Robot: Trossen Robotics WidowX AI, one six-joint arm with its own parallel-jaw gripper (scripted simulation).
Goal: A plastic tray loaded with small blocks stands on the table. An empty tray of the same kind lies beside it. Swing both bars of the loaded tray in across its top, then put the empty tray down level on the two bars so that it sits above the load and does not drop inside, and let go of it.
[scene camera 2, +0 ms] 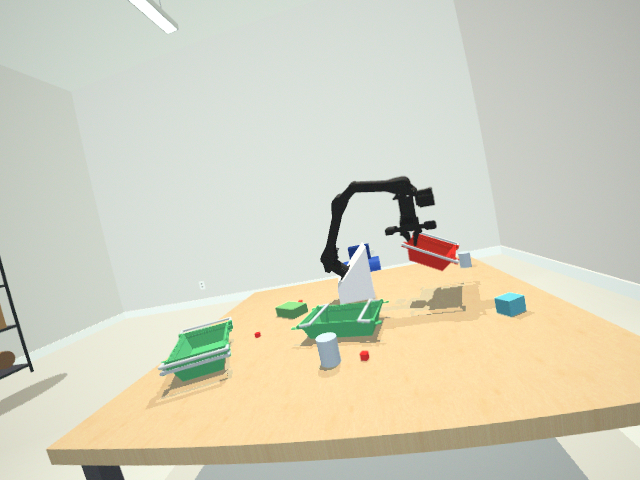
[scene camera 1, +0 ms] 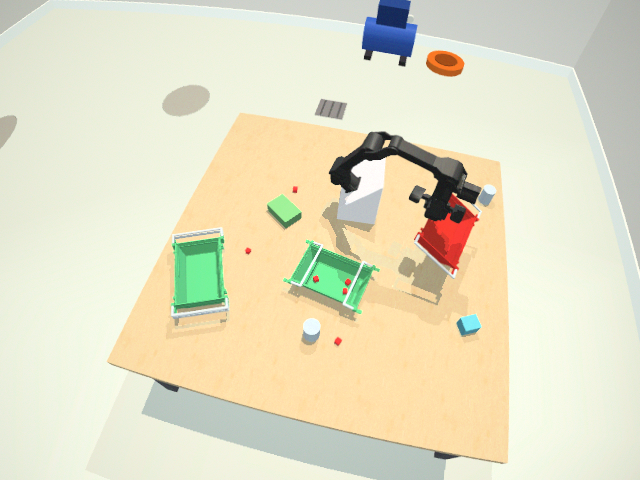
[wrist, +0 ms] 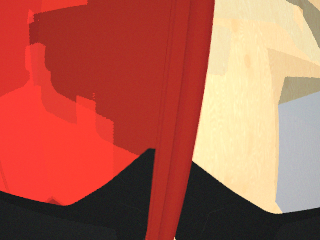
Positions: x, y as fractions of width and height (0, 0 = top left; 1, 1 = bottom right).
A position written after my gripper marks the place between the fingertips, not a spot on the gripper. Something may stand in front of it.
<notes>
In view: my gripper (scene camera 1: 0.67, 0.46), a red tray (scene camera 1: 0.70, 0.50) and a flat green block (scene camera 1: 0.44, 0.43).
The red tray is seen too in the wrist view (wrist: 0.29, 0.39). My gripper is seen too in scene camera 2 (scene camera 2: 0.65, 0.52) and in the wrist view (wrist: 0.51, 0.66). The wrist view misses the flat green block: it is out of frame.
</notes>
